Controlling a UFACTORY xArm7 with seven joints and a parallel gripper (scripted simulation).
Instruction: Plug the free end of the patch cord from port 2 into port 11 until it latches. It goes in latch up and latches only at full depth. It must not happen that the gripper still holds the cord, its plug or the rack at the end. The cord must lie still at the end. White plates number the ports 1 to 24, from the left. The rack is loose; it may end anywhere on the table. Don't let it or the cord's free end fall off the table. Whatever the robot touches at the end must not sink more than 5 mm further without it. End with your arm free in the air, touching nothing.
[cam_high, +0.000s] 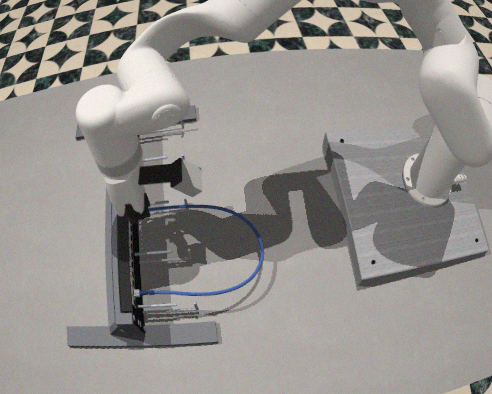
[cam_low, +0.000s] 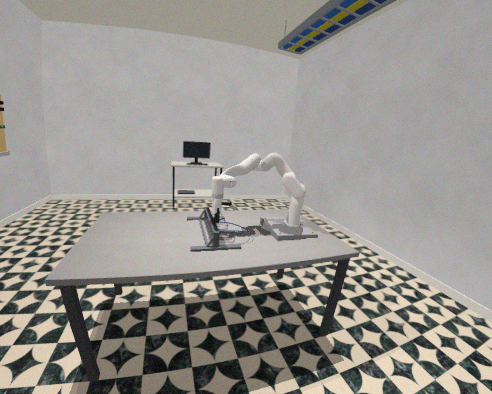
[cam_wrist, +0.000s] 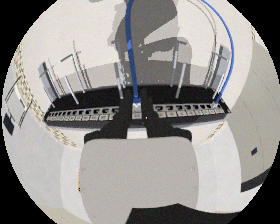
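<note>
Now: hand 2 cm short of the free-end plug and 1 cm above it.
</note>
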